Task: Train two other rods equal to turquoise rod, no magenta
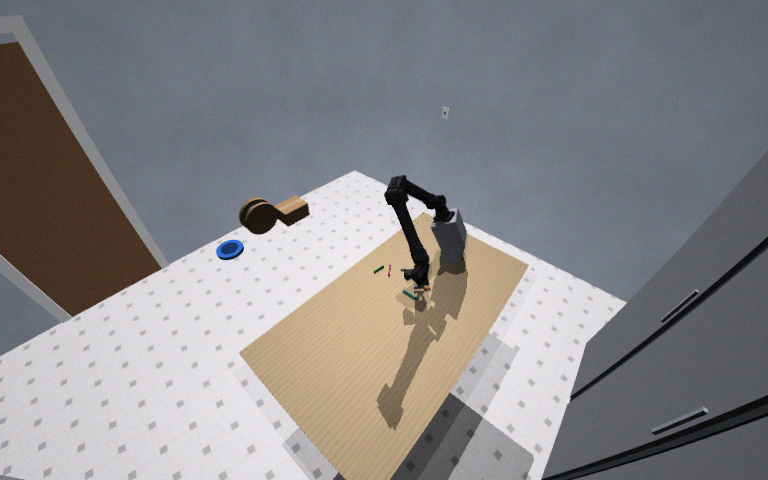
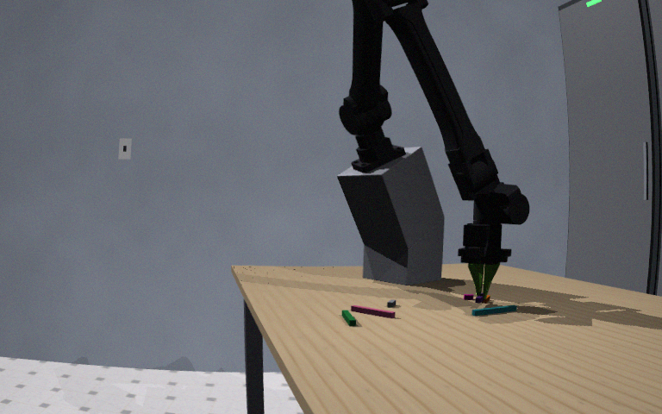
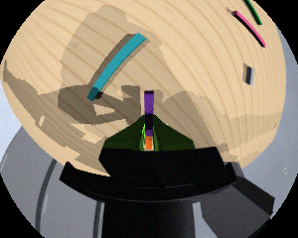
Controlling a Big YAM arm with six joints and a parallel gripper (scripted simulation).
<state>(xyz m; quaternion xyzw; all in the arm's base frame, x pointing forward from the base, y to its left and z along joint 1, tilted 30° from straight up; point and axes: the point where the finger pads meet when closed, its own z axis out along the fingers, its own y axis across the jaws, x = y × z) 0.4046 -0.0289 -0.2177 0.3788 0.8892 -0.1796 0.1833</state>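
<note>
My gripper is now 1 cm to the left of the purple rod and 1 cm above it. From my hand the other things lie so: orange rod: 4 cm to the left, 3 cm behind, 2 cm below; then magenta rod: 7 cm behind, 2 cm to the left, 2 cm below; then turquoise rod: 7 cm ahead, 2 cm to the right, 2 cm below.
</note>
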